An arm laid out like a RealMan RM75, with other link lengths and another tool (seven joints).
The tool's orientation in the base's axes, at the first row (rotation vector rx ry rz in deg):
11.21, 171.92, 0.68
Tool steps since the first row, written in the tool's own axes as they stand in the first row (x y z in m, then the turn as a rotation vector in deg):
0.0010, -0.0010, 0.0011, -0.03, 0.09, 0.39
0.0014, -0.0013, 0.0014, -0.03, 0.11, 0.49
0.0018, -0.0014, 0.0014, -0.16, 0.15, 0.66
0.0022, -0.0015, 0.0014, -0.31, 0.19, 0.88
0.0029, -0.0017, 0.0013, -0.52, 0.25, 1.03
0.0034, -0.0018, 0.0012, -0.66, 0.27, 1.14
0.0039, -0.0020, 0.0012, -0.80, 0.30, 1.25
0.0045, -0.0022, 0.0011, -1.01, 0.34, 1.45
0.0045, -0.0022, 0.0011, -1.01, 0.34, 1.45
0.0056, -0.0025, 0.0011, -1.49, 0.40, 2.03
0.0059, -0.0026, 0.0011, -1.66, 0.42, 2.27
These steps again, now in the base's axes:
-0.0010, -0.0009, -0.0012, 0.09, 0.08, -0.38
-0.0014, -0.0011, -0.0016, 0.11, 0.10, -0.48
-0.0018, -0.0012, -0.0017, 0.27, 0.13, -0.63
-0.0022, -0.0012, -0.0017, 0.45, 0.15, -0.83
-0.0029, -0.0013, -0.0017, 0.68, 0.18, -0.95
-0.0034, -0.0013, -0.0017, 0.84, 0.18, -1.04
-0.0039, -0.0015, -0.0017, 0.99, 0.19, -1.13
-0.0046, -0.0016, -0.0017, 1.23, 0.20, -1.30
-0.0046, -0.0016, -0.0017, 1.23, 0.20, -1.30
-0.0057, -0.0018, -0.0019, 1.79, 0.20, -1.81
-0.0060, -0.0018, -0.0019, 1.99, 0.20, -2.02

